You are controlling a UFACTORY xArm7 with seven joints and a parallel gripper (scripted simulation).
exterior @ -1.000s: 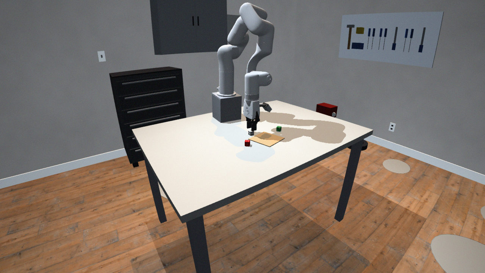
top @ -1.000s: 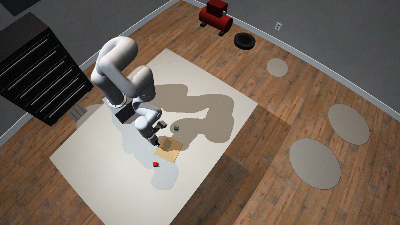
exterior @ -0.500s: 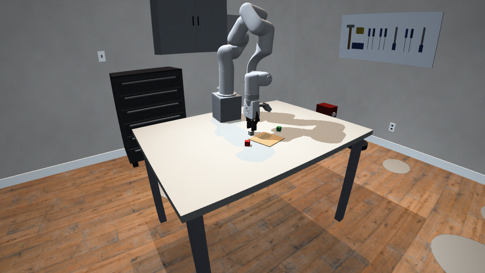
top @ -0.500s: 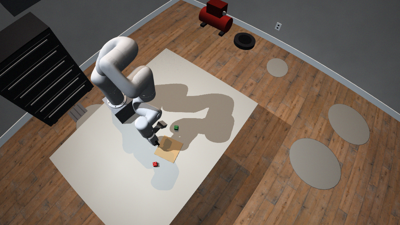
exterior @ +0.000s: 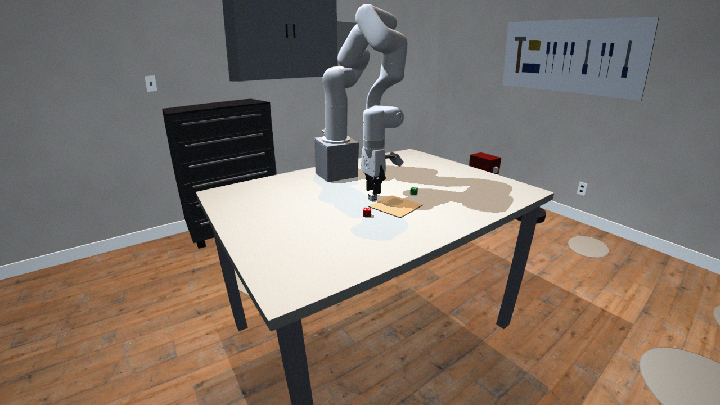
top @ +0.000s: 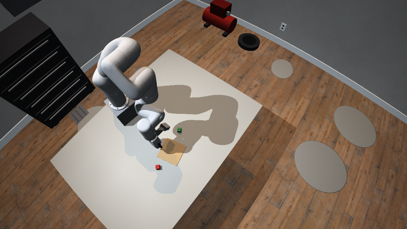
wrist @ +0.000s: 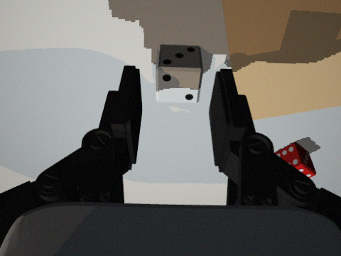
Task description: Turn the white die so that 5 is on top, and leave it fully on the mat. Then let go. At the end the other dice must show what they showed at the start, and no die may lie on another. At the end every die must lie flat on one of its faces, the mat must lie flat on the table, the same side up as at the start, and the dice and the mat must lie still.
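Right now my hand is 40 mm above the white die. The rest, counted from my hand: green die: 150 mm to the left, 70 mm ahead, 40 mm below; red die: 120 mm to the right, 80 mm ahead, 40 mm below; tan mat: 100 mm ahead, 50 mm below, 10 mm to the left.
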